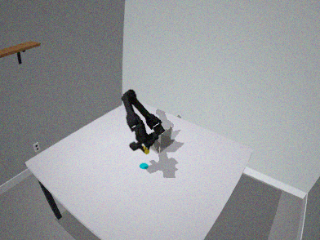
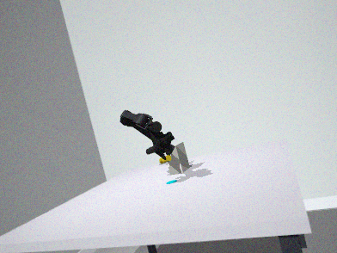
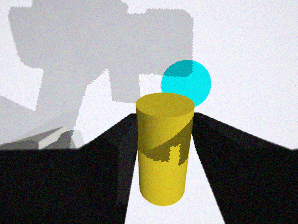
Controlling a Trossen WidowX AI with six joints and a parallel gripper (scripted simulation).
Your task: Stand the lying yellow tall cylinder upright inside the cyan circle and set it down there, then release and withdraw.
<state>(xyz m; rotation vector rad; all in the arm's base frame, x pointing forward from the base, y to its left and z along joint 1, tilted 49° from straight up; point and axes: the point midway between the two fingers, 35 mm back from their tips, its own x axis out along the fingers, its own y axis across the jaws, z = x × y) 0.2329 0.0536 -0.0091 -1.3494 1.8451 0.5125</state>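
The cyan circle is 2 cm ahead of my gripper tip and 13 cm below it. Round my gripper tip: yellow cylinder (1 cm behind, 2 cm to the right).
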